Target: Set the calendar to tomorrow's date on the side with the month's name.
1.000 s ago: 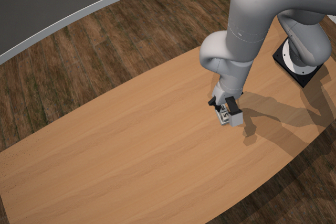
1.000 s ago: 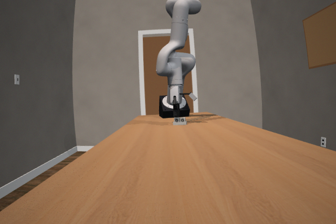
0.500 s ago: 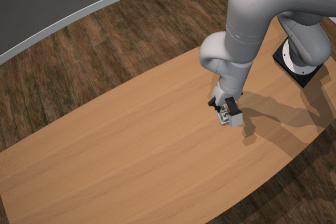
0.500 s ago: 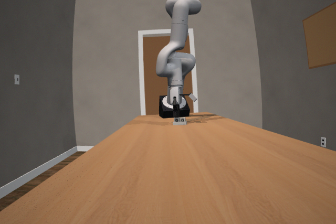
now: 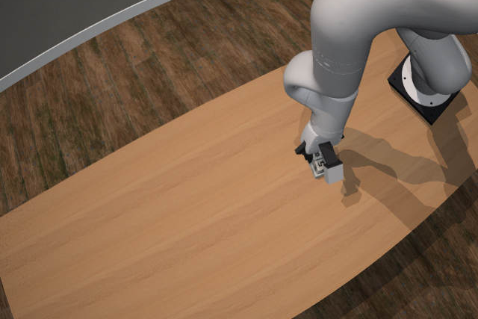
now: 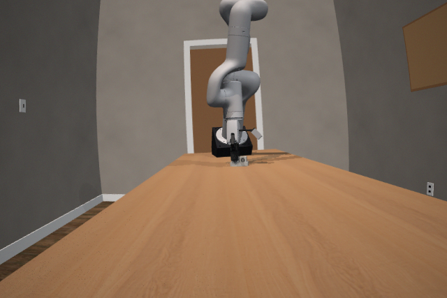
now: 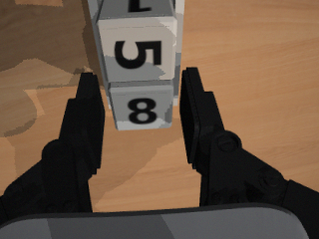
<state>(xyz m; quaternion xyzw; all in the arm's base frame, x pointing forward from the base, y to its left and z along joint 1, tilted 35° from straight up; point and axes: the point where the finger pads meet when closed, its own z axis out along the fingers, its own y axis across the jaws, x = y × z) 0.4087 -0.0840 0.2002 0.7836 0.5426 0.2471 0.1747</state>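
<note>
Right now my hand is 2 cm above the white digit cube. Round my hand: calendar tray (1 cm ahead, 2 cm to the left, 3 cm below).
</note>
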